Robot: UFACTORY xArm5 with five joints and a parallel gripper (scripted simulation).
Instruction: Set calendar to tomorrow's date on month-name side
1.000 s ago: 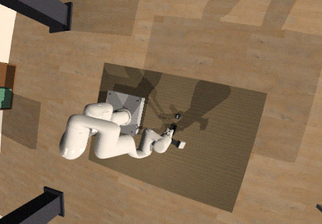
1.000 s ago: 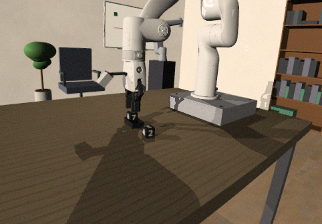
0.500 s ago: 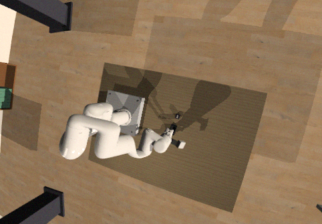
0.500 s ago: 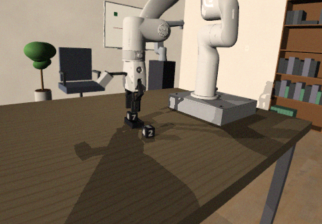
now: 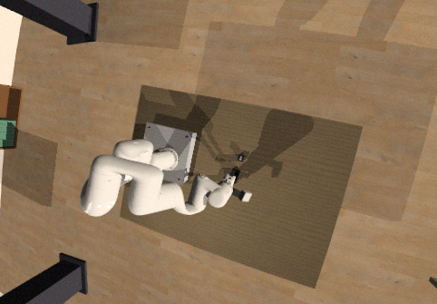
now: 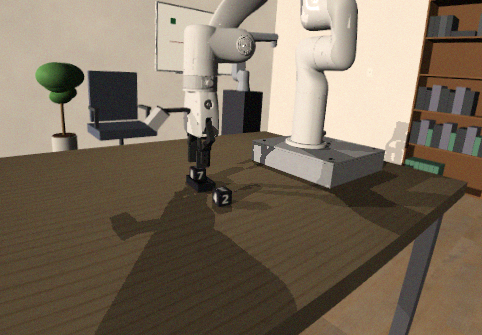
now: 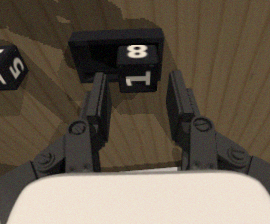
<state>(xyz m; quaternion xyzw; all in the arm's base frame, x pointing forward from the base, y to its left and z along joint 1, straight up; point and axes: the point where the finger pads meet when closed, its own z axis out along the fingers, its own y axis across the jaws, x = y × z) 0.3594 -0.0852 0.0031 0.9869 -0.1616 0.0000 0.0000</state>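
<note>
Right now my hand is 1 cm short of the dark calendar tray, 2 cm to the right of it and 6 cm above it.
</note>
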